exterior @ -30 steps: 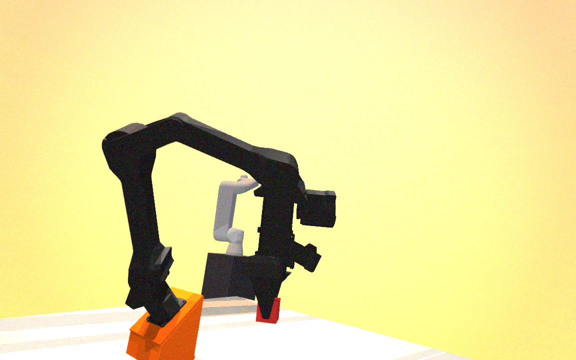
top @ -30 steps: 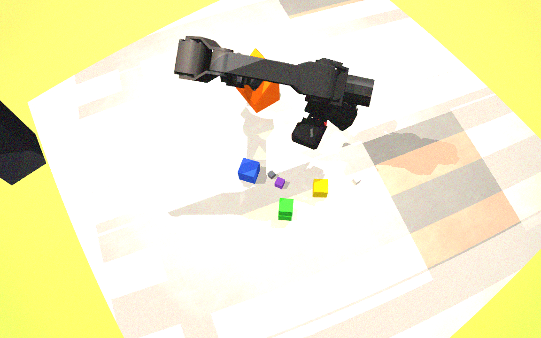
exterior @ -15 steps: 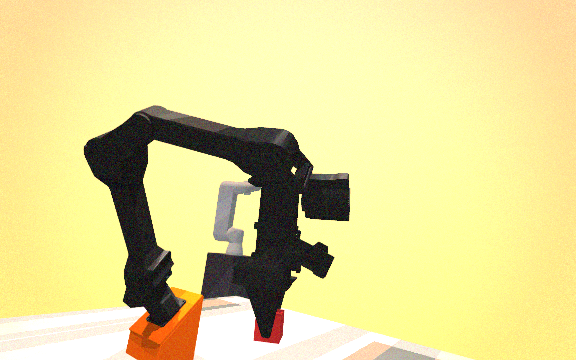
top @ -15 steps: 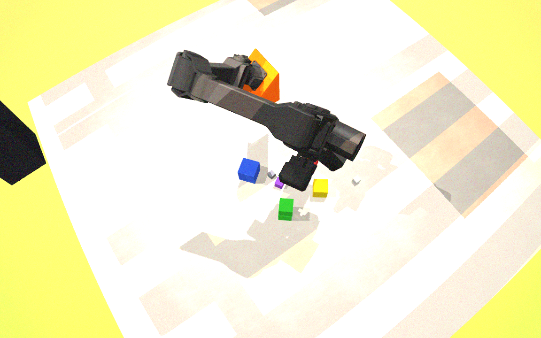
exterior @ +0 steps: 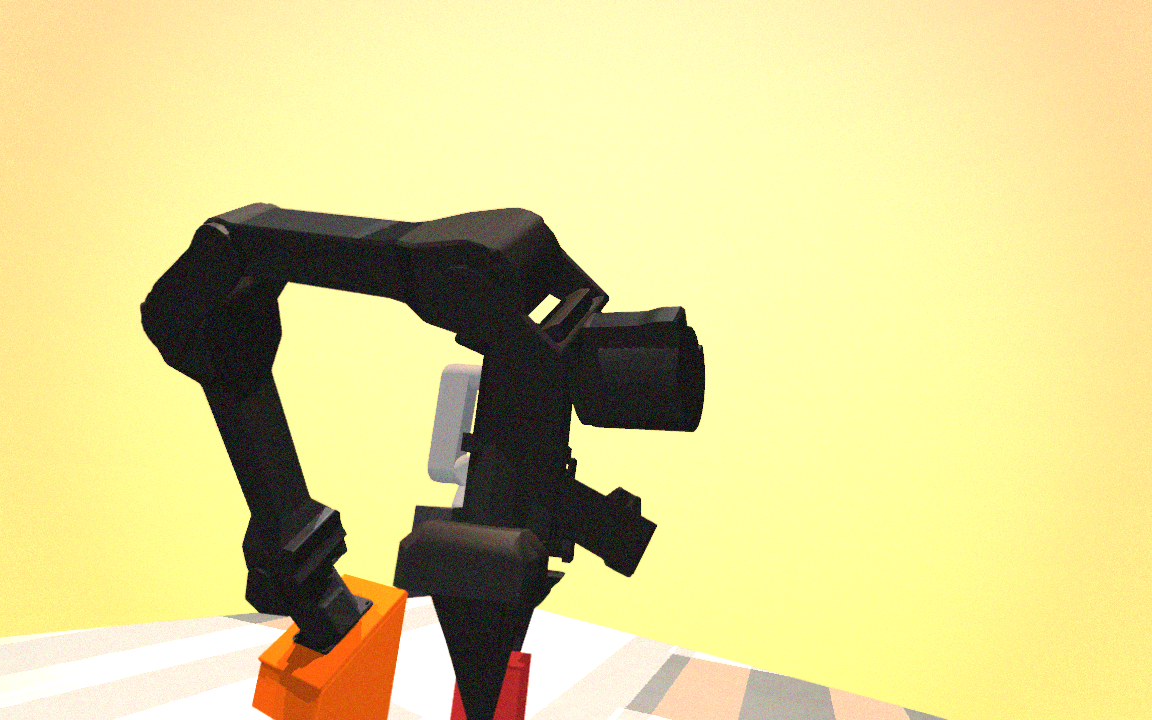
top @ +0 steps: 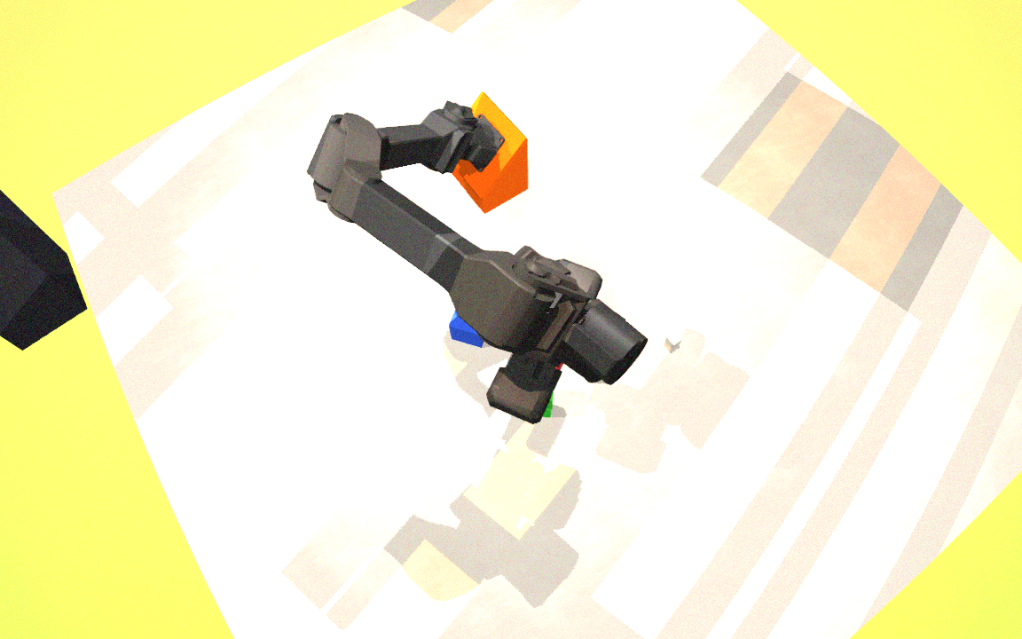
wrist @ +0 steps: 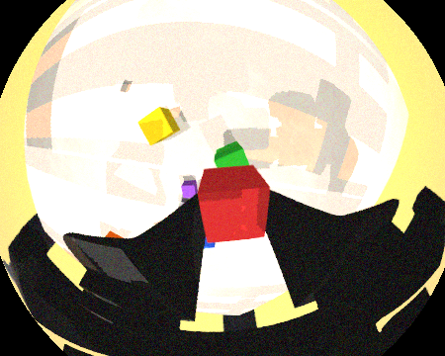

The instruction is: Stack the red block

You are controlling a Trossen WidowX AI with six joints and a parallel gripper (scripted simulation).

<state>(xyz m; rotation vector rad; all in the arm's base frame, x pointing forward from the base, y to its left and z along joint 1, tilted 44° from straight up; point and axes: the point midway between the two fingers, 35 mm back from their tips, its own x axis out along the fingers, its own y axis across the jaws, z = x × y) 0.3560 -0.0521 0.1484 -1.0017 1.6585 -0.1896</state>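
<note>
Now: gripper tip 11 cm above the small purple cube, 7 cm past it and 3 cm to the right of it. Round my gripper tip: blue cube (14 cm behind, 10 cm below, 2 cm to the right); yellow cube (11 cm below, 10 cm to the left); red block (1 cm above).
</note>
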